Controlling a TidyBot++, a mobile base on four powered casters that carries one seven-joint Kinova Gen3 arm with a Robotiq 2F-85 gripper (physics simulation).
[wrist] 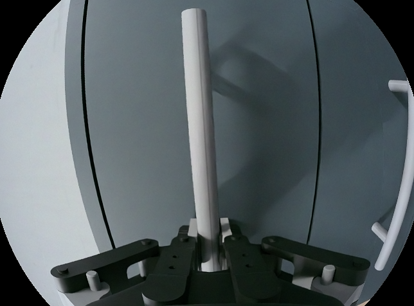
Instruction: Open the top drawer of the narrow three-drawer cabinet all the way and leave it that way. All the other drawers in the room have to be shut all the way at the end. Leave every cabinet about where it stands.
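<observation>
A light grey bar handle [201, 110] runs up the middle of the wrist view, in front of a blue-grey drawer front [260, 150]. Thin dark gaps edge this front on its left and right. My gripper [209, 231] is at the bottom centre, shut on the lower part of the handle in the picture, with one fingertip on each side of the bar. The fingers hide part of that end of the handle. The front looks level with the cabinet face beside it, though its depth is hard to judge.
A neighbouring drawer front [350, 140] lies to the right, across the dark gap. Its curved light handle [406, 185] stands out at the right edge of the view. A pale flat surface [30, 150] fills the left side. Shadows fall on the fronts.
</observation>
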